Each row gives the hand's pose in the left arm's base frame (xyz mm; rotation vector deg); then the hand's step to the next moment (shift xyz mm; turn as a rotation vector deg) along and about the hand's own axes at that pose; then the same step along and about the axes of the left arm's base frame.
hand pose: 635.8 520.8 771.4 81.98 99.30 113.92
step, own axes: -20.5 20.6 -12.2 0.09 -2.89 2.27
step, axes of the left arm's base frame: 11.7 -28.3 7.3 0.25 2.58 -2.61
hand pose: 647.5 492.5 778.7 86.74 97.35 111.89
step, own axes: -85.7 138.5 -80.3 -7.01 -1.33 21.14
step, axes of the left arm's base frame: 48.3 -158.5 74.2 18.28 9.83 -8.18
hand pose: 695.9 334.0 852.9 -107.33 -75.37 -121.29
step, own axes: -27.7 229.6 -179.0 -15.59 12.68 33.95
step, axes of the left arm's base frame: -16.4 -266.5 119.3 38.32 4.12 -8.43
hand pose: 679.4 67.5 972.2 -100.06 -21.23 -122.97
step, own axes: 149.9 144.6 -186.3 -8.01 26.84 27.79
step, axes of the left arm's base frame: -130.9 -223.1 105.7 37.50 -12.02 -2.53
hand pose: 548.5 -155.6 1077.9 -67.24 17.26 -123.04
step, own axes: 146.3 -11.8 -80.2 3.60 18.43 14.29
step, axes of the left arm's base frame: -125.7 -94.7 56.8 18.41 -14.67 1.55
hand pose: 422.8 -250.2 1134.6 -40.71 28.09 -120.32
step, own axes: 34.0 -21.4 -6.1 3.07 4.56 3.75
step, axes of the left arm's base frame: -33.1 -15.2 18.1 3.64 -5.43 1.22
